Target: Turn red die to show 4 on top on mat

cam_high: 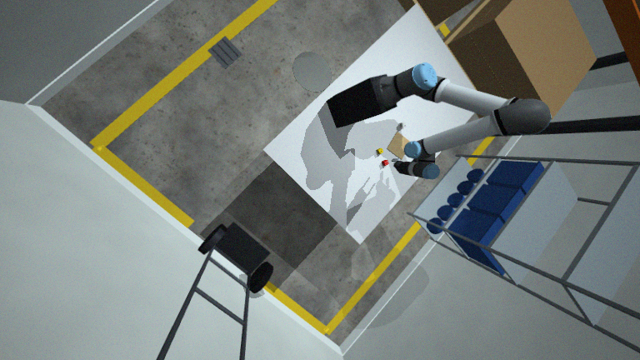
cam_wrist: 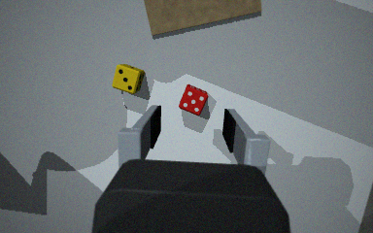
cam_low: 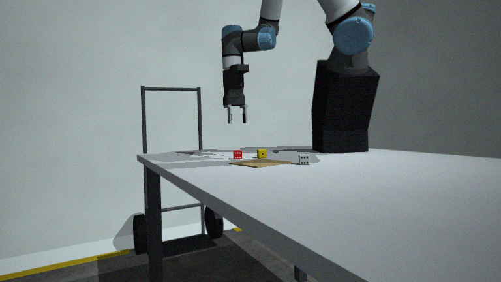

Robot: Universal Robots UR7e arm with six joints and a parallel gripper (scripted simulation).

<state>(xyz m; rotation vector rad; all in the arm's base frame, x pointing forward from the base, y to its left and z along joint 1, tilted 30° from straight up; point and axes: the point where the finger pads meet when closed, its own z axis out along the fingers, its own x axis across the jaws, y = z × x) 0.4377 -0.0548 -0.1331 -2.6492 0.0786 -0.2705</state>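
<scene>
My hand is 13 cm above the red die. The rest, counted from my hand: yellow die 13 cm below, 8 cm behind, 2 cm to the left; white die 26 cm to the left, 13 cm below, 10 cm behind; tan mat 16 cm to the left, 14 cm below.
</scene>
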